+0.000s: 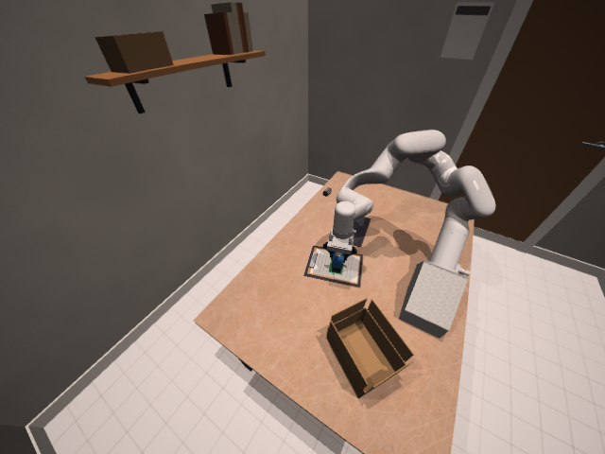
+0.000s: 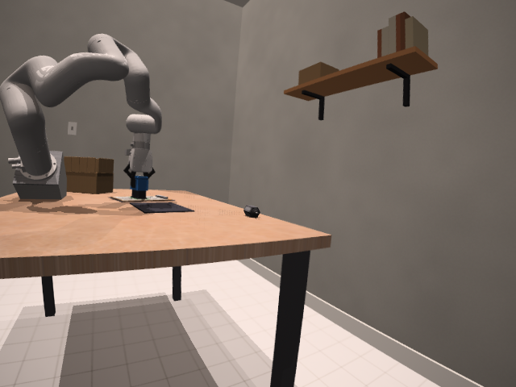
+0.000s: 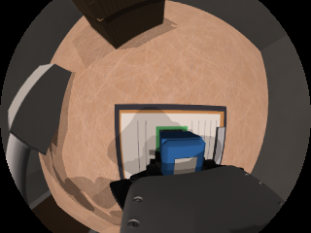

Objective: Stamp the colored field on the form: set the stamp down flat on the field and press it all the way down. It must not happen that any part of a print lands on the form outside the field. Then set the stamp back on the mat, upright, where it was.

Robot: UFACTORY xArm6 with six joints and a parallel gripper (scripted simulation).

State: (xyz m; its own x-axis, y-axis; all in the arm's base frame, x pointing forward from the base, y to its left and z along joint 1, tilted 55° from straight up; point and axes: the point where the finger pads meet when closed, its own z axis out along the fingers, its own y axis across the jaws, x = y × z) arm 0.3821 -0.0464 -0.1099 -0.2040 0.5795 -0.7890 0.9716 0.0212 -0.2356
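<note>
Now: hand 2 cm above the blue stamp. Round my hand: form 2 cm ahead, 6 cm below; dark object 25 cm ahead, 52 cm to the right, 5 cm below; dark mat 2 cm ahead, 27 cm to the right, 7 cm below.
</note>
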